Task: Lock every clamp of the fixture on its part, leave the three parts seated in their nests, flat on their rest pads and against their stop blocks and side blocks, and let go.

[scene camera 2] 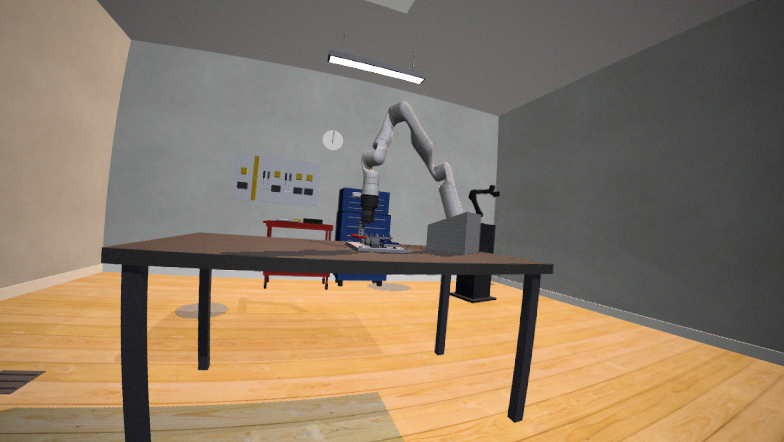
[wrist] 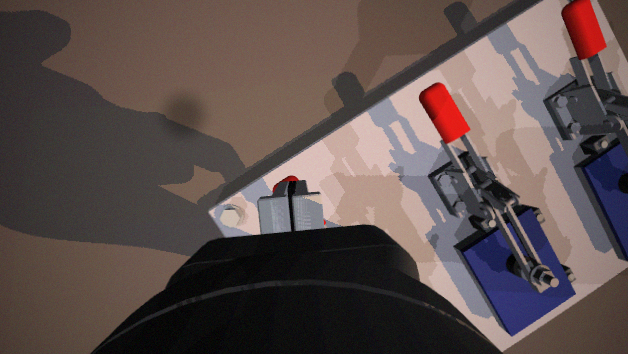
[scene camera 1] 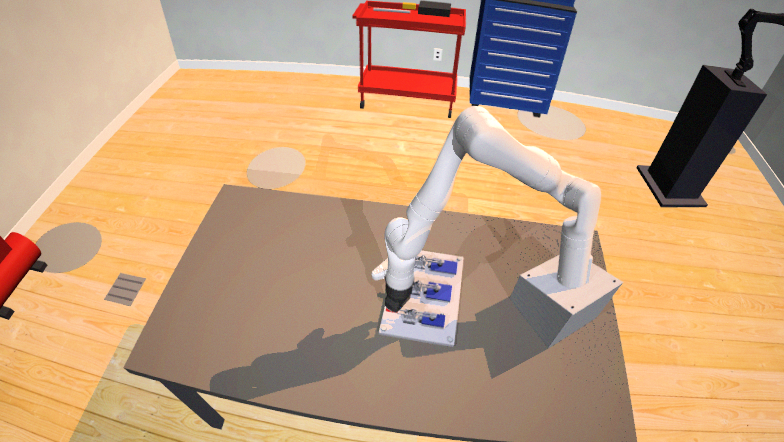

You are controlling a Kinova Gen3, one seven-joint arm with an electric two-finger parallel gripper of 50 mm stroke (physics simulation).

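Where they show: gripper, between the fingertips: [scene camera 2: 361, 236] [wrist: 294, 198] [scene camera 1: 390, 308]; arm's base, origin of its link: [scene camera 2: 455, 219] [scene camera 1: 571, 278].
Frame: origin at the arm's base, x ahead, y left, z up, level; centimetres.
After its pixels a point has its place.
Note:
The white fixture plate [scene camera 1: 417, 334] @(x 47.5, y 7.9, z -16.1 cm) [wrist: 307, 167] @(x 56.3, y -0.9, z -16.1 cm) bears three toggle clamps and three blue parts. The near part [scene camera 1: 433, 320] @(x 42.5, y 4.8, z -13.1 cm) is hidden in the wrist view. The middle part [scene camera 1: 439, 291] @(x 39.4, y -6.4, z -14.0 cm) [wrist: 492, 280] @(x 40.7, y -4.6, z -14.0 cm) has its clamp arm reaching over it; the middle red handle [wrist: 445, 112] @(x 52.8, y -9.5, z -12.0 cm) points outward. The far part [scene camera 1: 447, 266] @(x 35.4, y -16.8, z -14.5 cm) [wrist: 605, 187] @(x 39.0, y -16.0, z -14.5 cm) is cut off in the wrist view, as is its clamp; the far red handle [wrist: 584, 30] @(x 50.0, y -19.7, z -11.8 cm) shows. My gripper [wrist: 294, 198] @(x 55.7, y 0.9, z -11.5 cm) [scene camera 2: 361, 233] @(x 55.7, y 0.9, z -11.5 cm) is shut and empty, at the near clamp's red handle [wrist: 285, 181] @(x 56.8, y 0.6, z -11.7 cm), mostly hiding it. Contact and exact seating cannot be told.
The fixture stands on the brown table [scene camera 1: 274, 274] @(x 95.2, y -16.4, z -17.6 cm) [scene camera 2: 181, 244] @(x 123.6, y 4.2, z -17.6 cm), beside the arm's grey base block [scene camera 1: 570, 296] @(x 3.5, y 7.6, z 1.9 cm) [scene camera 2: 452, 233] @(x 8.9, y 8.1, z -7.6 cm). A bolt head [wrist: 231, 216] @(x 57.7, y 5.6, z -15.4 cm) sits at the plate's corner. A red cart [scene camera 1: 409, 82] and a blue cabinet [scene camera 1: 518, 60] stand behind the table.

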